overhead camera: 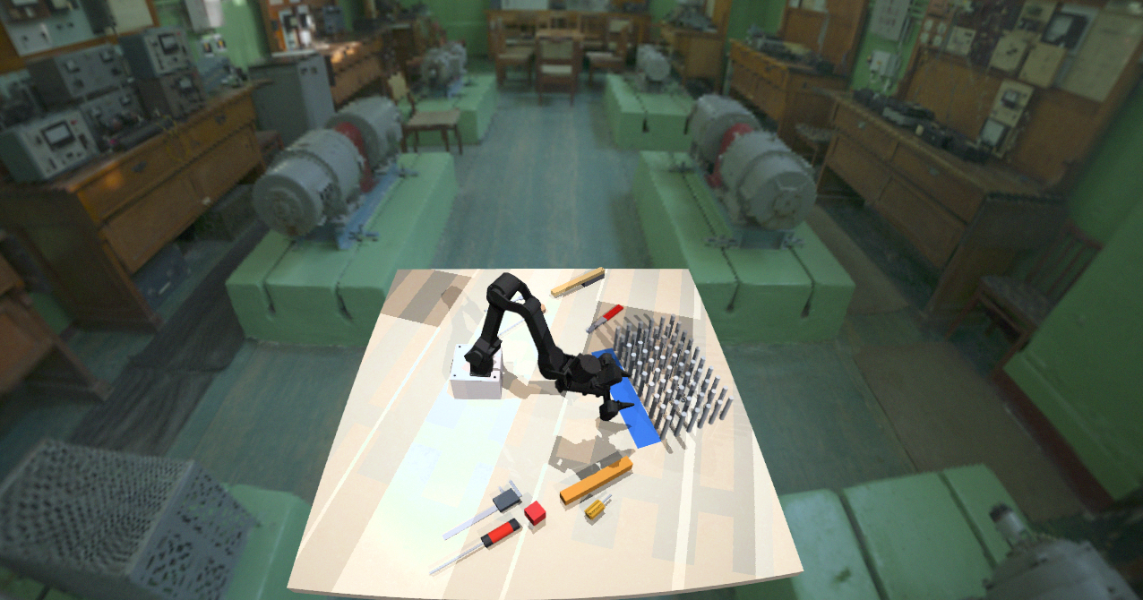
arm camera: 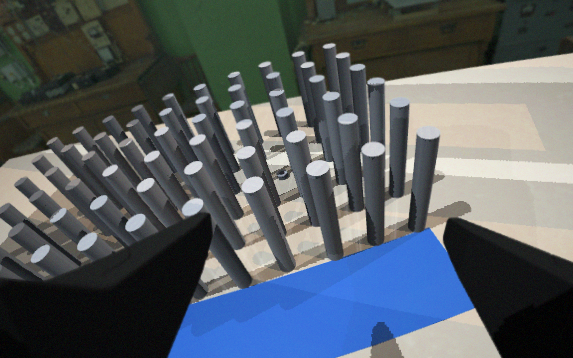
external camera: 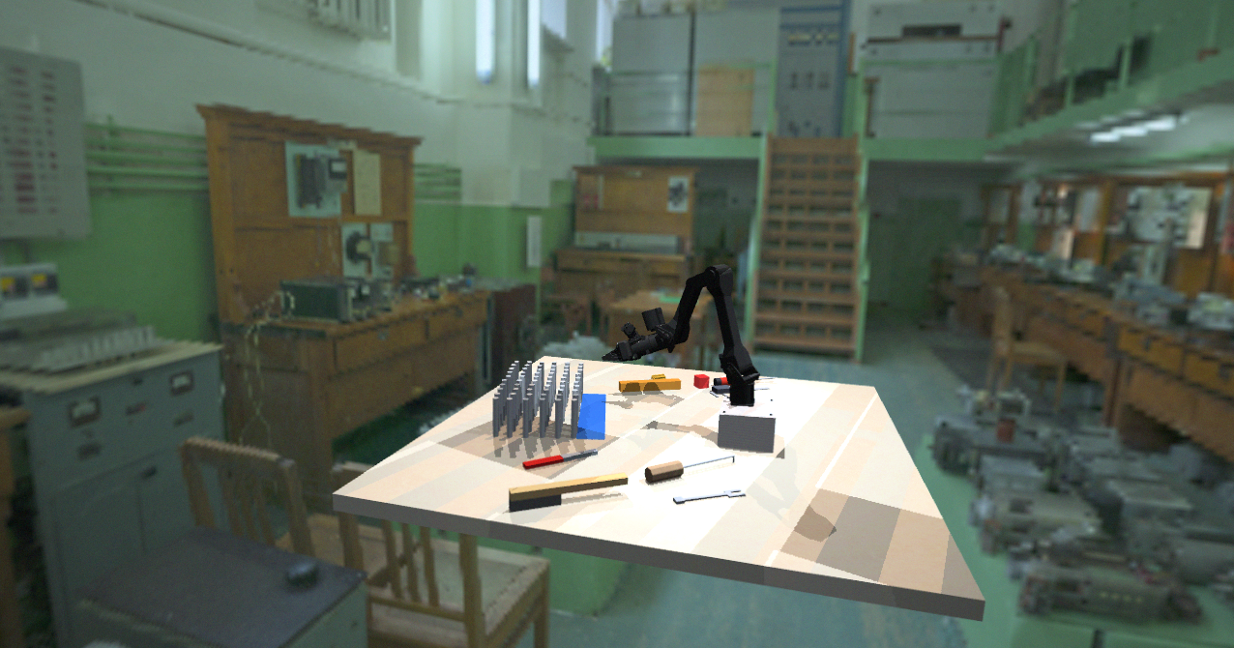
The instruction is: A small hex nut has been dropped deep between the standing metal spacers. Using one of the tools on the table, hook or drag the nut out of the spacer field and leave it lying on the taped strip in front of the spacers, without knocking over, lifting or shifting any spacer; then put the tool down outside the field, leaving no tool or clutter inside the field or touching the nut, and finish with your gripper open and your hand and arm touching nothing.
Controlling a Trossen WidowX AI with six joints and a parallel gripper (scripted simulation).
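The grey wrench is 540 mm to the left of my gripper tip, 410 mm behind it and 150 mm below it. From my gripper tip the other things lie so: yellow-handled scraper 290 mm to the right, 140 mm below, 110 mm behind; blue taped strip 150 mm below, 100 mm to the left, 10 mm ahead; orange bar 210 mm to the right, 140 mm below, 100 mm behind.
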